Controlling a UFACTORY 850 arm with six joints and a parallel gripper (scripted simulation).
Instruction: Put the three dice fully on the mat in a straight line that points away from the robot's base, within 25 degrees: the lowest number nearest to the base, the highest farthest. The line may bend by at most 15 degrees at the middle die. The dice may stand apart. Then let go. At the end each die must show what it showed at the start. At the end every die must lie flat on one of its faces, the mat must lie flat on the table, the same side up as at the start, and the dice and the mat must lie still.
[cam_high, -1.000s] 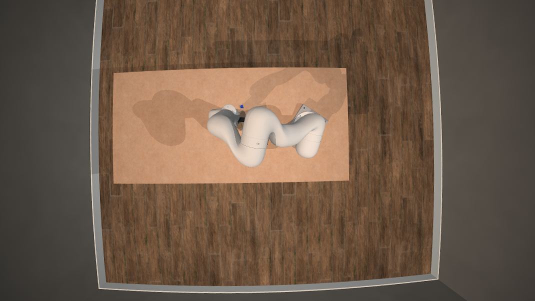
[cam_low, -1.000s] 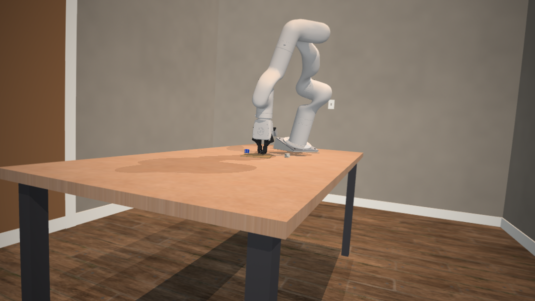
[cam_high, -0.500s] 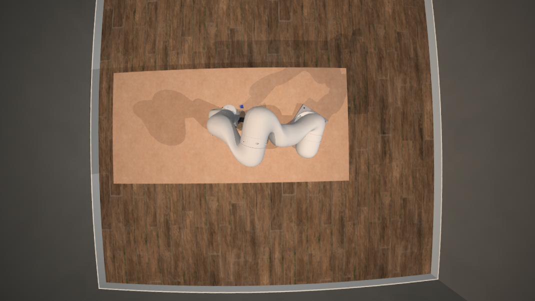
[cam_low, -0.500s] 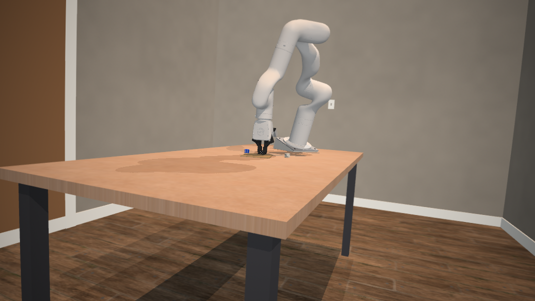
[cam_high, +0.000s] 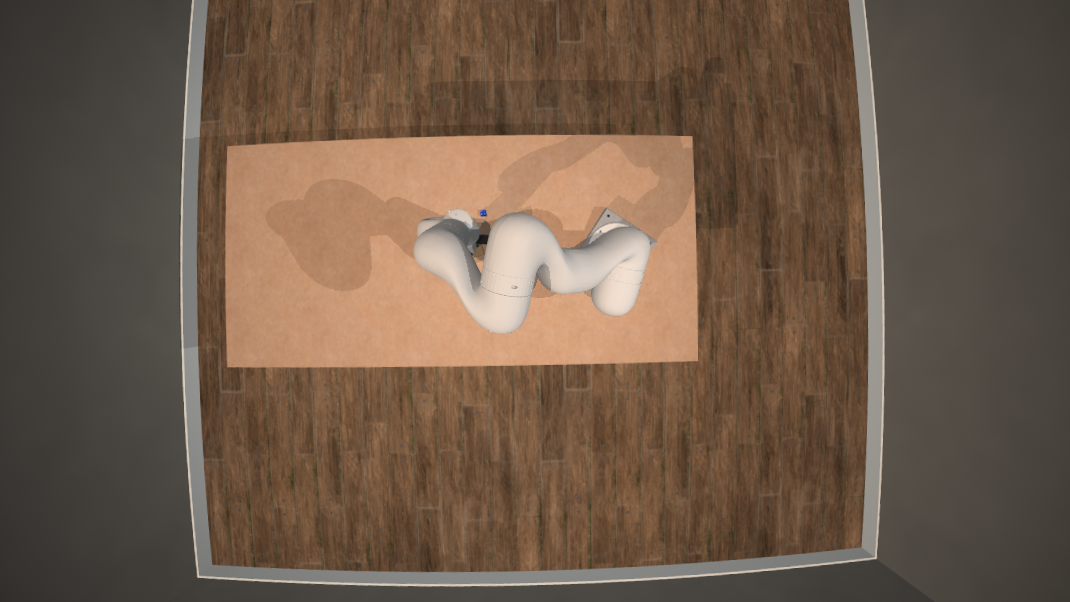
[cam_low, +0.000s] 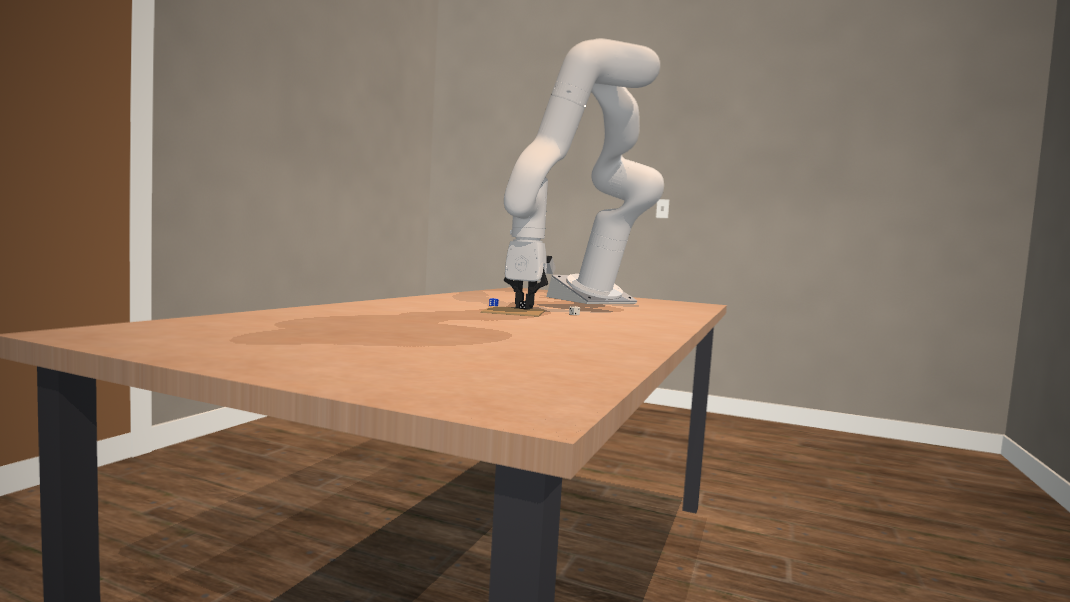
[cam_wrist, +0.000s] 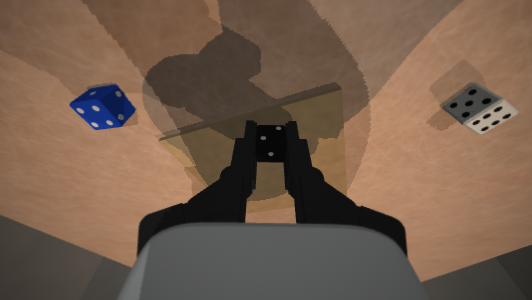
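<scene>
My hand is 1 cm above the black die. Also, from my hand: blue die: 11 cm to the right, 2 cm below, 2 cm behind; white die: 13 cm to the left, 4 cm behind, 2 cm below; mat: 5 cm ahead, 2 cm below.
</scene>
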